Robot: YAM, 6 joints.
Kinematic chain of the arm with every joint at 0, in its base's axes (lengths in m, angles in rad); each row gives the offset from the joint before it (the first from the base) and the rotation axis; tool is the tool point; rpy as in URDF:
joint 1: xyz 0 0 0.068 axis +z
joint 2: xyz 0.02 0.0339 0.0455 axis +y
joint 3: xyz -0.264 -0.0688 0 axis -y
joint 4: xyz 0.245 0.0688 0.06 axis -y
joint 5: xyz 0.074 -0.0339 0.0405 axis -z
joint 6: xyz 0.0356 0 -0.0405 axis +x
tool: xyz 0 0 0 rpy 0 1.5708 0
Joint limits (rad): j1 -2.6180..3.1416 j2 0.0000..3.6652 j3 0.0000..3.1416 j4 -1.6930..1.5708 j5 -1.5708..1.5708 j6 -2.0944..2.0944
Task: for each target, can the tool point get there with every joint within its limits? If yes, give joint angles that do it. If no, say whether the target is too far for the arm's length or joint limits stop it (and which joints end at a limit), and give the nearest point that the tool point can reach.
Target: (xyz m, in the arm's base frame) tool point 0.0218 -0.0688 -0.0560
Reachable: yes | joints -0.8821 2.6500 0.3366 0.0208 0.8582 1.5587
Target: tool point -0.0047 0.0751 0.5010
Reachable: yes | joints 1.1635 0.9059 1.6807 -1.1970 -1.2766 0.4164
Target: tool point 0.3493 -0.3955 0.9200
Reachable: no: too far | nearest point 0.2339 -0.2649 0.6431 | short by 0.327 m
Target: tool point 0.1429 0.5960 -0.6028
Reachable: no: too far | nearest point 0.1026 0.4279 -0.3256 | short by 0.327 m
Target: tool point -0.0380 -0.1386 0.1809
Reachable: yes | joints -2.0685 1.0968 0.5359 -0.9983 -1.1668 1.6555
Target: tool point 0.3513 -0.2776 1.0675
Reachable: no: too far | nearest point 0.2166 -0.1711 0.6846 | short by 0.420 m
